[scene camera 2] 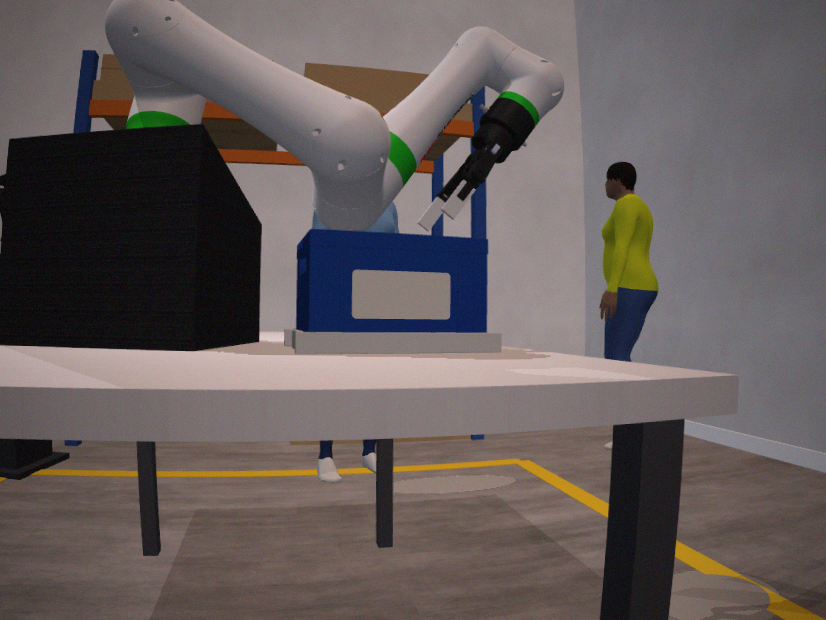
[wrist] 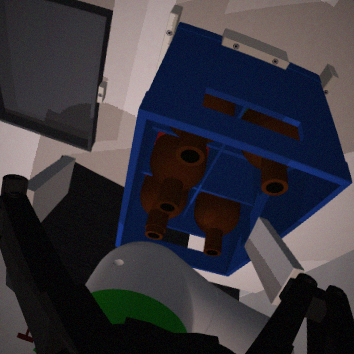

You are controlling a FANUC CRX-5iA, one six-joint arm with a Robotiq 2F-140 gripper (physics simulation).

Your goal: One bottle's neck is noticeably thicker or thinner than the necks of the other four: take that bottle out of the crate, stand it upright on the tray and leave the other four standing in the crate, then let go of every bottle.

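Frame: origin at the arm's base, x ahead, y left, z up, level; millimetres.
Seen in the pictures: gripper, between the fingertips: (scene camera 2: pixel 434 221) (wrist: pixel 164 205); arm's base, origin of its link: (scene camera 2: pixel 152 175).
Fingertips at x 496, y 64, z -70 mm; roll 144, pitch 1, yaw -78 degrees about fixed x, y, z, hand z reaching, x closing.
Offsets run from my fingertips to a thing's top centre. "spot": to the spot under its first point.
A blue crate {dx -84, dy -79, dz -50 mm} (scene camera 2: pixel 326 300) (wrist: pixel 190 65) stands upright on the table. The wrist view looks into it at a slant and shows five brown bottles inside: one bottle {spot: dx -6, dy -15, dz -62 mm} (wrist: pixel 190 156) near the upper left, one bottle (wrist: pixel 168 206) below it, one bottle (wrist: pixel 155 233) lower left, one bottle (wrist: pixel 214 248) at the lower middle and one bottle (wrist: pixel 274 185) at the right. I cannot tell which neck differs. A dark tray {spot: dx -129, dy +182, dz -220 mm} (wrist: pixel 50 65) lies left of the crate in the wrist view. My gripper (scene camera 2: pixel 440 214) (wrist: pixel 164 205) is open and empty, tilted, just above the crate's top.
Pale locating blocks (scene camera 2: pixel 400 343) (wrist: pixel 255 48) border the crate's base. A large black pedestal (scene camera 2: pixel 100 246) stands left of the crate in the scene view. The table's edge (scene camera 2: pixel 333 412) runs in front. A person in yellow (scene camera 2: pixel 630 246) stands at the right, beyond the table.
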